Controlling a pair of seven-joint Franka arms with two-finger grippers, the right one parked.
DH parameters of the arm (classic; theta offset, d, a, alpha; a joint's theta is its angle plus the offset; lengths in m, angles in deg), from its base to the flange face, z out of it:
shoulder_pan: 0 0.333 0 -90
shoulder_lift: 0 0 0 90
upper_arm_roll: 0 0.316 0.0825 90
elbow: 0 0 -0.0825 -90
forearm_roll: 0 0.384 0 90
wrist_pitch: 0 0 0.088 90
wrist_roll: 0 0.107 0 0
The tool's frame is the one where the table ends.
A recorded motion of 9 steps. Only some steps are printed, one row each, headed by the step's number.
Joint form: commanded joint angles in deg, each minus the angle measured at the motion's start. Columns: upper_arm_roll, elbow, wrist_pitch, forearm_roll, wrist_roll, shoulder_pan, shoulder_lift.
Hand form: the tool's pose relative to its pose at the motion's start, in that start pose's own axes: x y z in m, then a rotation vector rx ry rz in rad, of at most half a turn. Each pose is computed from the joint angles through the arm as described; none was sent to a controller.
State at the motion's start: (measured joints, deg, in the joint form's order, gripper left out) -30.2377 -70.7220 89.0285 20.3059 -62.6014 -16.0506 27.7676
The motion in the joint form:
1: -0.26 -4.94 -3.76 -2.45 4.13 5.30 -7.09
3: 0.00 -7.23 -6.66 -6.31 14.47 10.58 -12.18
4: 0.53 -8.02 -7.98 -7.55 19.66 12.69 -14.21
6: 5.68 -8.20 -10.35 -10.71 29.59 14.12 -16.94
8: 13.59 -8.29 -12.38 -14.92 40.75 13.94 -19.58
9: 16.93 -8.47 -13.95 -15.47 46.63 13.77 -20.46
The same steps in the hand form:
1: 0.0103 -0.0570 -0.0234 0.0462 -0.0204 -0.0054
3: 0.0262 -0.1097 -0.0435 0.0429 -0.0667 0.0816
4: 0.0340 -0.1338 -0.0507 0.0437 -0.0828 0.1270
6: 0.0584 -0.1842 -0.0592 0.0283 -0.1244 0.1886
8: 0.0825 -0.2420 -0.0674 -0.0196 -0.1668 0.2560
9: 0.0911 -0.2688 -0.0672 -0.0220 -0.1887 0.3047

